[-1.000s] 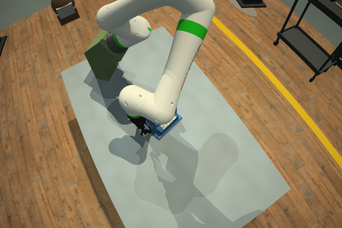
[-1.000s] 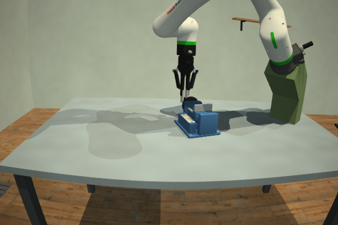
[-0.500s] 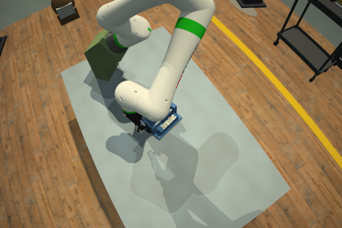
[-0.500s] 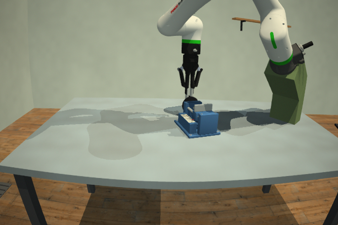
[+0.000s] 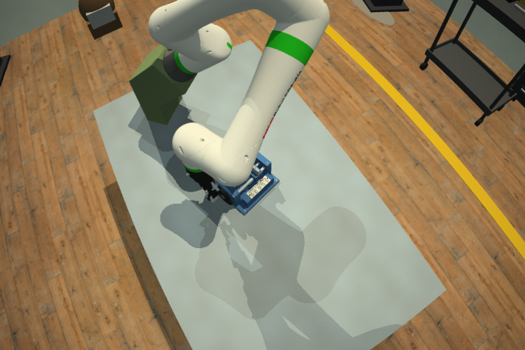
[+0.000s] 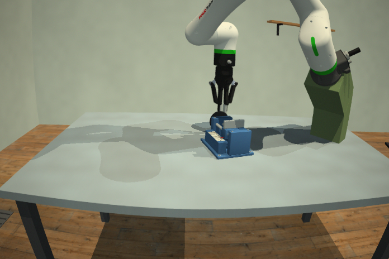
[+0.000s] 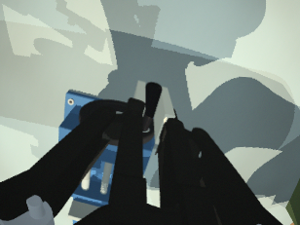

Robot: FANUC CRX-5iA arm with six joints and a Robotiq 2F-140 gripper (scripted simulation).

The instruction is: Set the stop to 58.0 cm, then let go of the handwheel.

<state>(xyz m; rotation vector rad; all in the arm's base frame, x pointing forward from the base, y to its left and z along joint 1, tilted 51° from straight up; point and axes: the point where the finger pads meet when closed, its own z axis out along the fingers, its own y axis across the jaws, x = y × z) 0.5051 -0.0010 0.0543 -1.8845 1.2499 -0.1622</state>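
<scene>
My gripper is now 10 mm past the black handwheel, 20 mm to the right of it and 20 mm above it. From my hand the other things lie so: stop block (70 mm behind, 170 mm to the left, 10 mm below).
</scene>
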